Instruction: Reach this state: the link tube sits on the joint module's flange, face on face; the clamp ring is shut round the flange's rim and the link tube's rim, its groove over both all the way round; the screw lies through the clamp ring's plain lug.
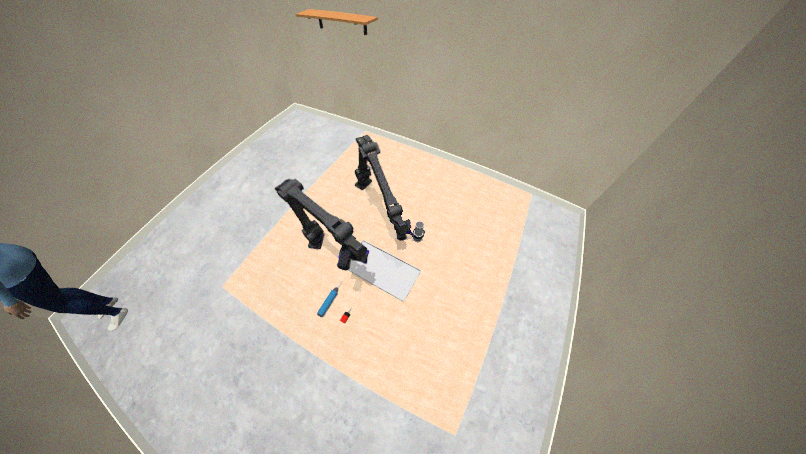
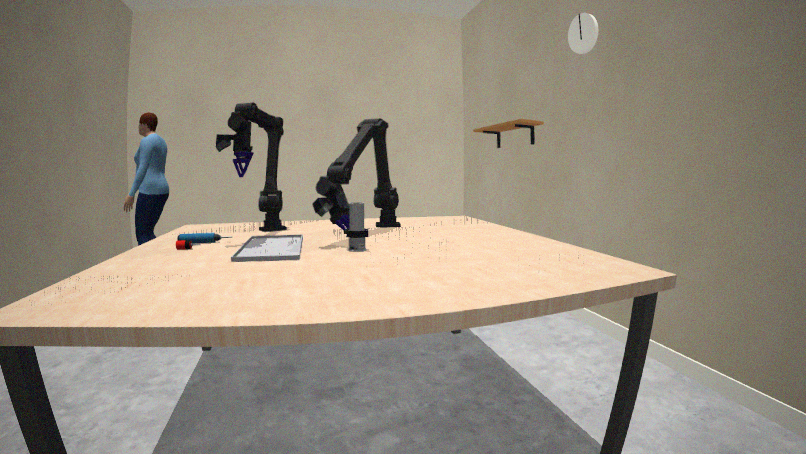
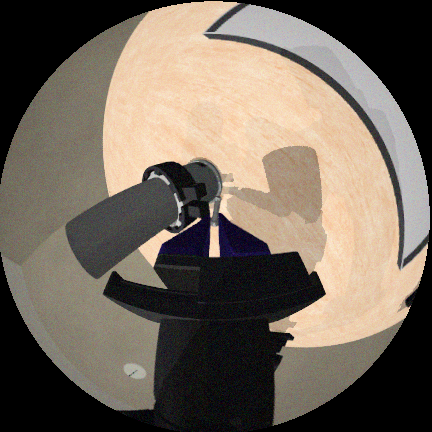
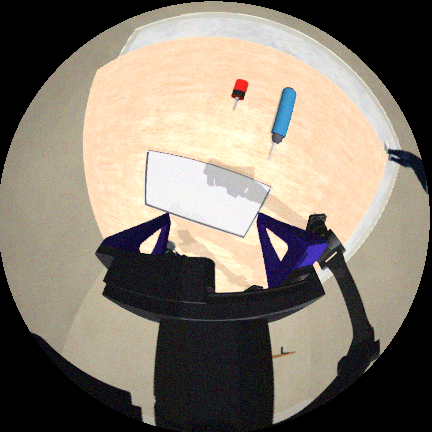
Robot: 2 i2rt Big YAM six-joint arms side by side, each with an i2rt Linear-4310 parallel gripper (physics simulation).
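Frame: origin at the left arm's base, x ahead, y left, z up, level; millimetres.
Where they show: left gripper, fingertip midpoint: [image 1: 410, 232] [image 3: 213, 217] [image 4: 175, 252]; right gripper, fingertip midpoint: [image 1: 357, 261] [image 2: 242, 175] [image 4: 213, 216]; left arm's base at its link origin: [image 1: 363, 183] [image 2: 387, 226] [image 3: 279, 334] [image 4: 253, 288]; right arm's base at its link origin: [image 1: 316, 240] [image 2: 272, 230] [image 4: 313, 225].
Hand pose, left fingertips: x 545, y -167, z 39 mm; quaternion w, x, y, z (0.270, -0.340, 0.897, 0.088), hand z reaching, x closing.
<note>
Things, the pixels of their top centre, and the offset from my left fingertips. "*": a spot on its surface instead.
- grey link tube at its top centre: [image 3: 81, 251] [image 2: 356, 203] [image 1: 419, 224] 121 mm up, 47 mm ahead, 15 mm left
- joint module at its top centre: [image 3: 164, 199] [image 2: 357, 231] 25 mm up, 47 mm ahead, 15 mm left
- black clamp ring at a spot on its surface: [image 3: 186, 181] * 19 mm up, 39 mm ahead, 20 mm right
- small grey screw at its top centre: [image 3: 212, 213] 9 mm up, 4 mm ahead, 11 mm right
- shallow pale tray at its top centre: [image 4: 196, 195] [image 2: 271, 243] [image 1: 382, 268] 23 mm down, 3 mm back, 297 mm right
- blue-handled screwdriver at its top centre: [image 4: 284, 120] [image 2: 204, 233] [image 1: 330, 296] 2 mm up, 126 mm back, 616 mm right
- short red-handled tool at its top centre: [image 4: 237, 92] [image 2: 188, 240] [image 1: 346, 313] 5 mm down, 8 mm ahead, 630 mm right
The grey link tube [image 1: 419, 225] [image 2: 356, 215] [image 3: 122, 220] stands upright above the joint module [image 2: 357, 244] [image 3: 204, 179]. The black clamp ring [image 2: 356, 233] [image 3: 186, 181] surrounds the joint between them; its two lugs face my left gripper. Whether its groove covers both rims all round cannot be told. My left gripper [image 1: 411, 232] [image 2: 345, 224] [image 3: 213, 217] is shut on the small grey screw [image 3: 216, 209], close beside the lugs. The screw is not seen passing through a lug. My right gripper [image 2: 242, 173] [image 4: 213, 216] is open and empty, high above the table near the tray.
A shallow pale tray [image 1: 394, 276] [image 2: 267, 259] [image 4: 200, 195] lies beside the module. A blue-handled screwdriver [image 1: 327, 302] [image 2: 197, 237] [image 4: 284, 112] and a short red-handled tool [image 1: 345, 317] [image 2: 183, 244] [image 4: 240, 87] lie beyond the tray. A person stands past the table.
</note>
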